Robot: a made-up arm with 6 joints.
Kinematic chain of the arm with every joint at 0, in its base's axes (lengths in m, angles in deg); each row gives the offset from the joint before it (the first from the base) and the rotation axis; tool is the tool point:
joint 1: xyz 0 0 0.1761 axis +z
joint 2: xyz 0 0.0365 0 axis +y
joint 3: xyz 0 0 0.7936 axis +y
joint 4: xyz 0 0 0.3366 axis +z
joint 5: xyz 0 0 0 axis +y
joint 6: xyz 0 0 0.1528 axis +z
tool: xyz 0 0 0
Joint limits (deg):
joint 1: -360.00..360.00
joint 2: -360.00..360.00
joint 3: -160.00..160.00
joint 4: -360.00..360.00
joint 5: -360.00..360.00
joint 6: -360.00..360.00
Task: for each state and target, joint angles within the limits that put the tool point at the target. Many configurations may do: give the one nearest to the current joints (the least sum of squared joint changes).
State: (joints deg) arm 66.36 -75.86 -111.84 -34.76 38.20 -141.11
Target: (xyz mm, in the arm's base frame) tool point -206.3 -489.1 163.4
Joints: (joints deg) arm 65.83 -56.23 -147.12 -38.32 30.81 -141.11
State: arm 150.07 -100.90 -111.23 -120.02 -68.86 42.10
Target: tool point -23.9 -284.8 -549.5
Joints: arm 120.81 -132.67 -117.32 -113.40 -67.85 42.10
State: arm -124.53 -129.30 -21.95 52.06 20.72 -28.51
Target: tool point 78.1 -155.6 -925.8
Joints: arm -108.17 -165.96 -62.43 66.00 38.15 -28.51
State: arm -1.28 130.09 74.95 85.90 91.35 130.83
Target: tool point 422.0 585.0 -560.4
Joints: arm 39.00 119.63 60.25 92.10 87.18 130.83
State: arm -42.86 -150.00 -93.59 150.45 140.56 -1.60
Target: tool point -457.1 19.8 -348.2
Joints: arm 5.85 -123.48 -102.85 160.00 145.23 -1.60
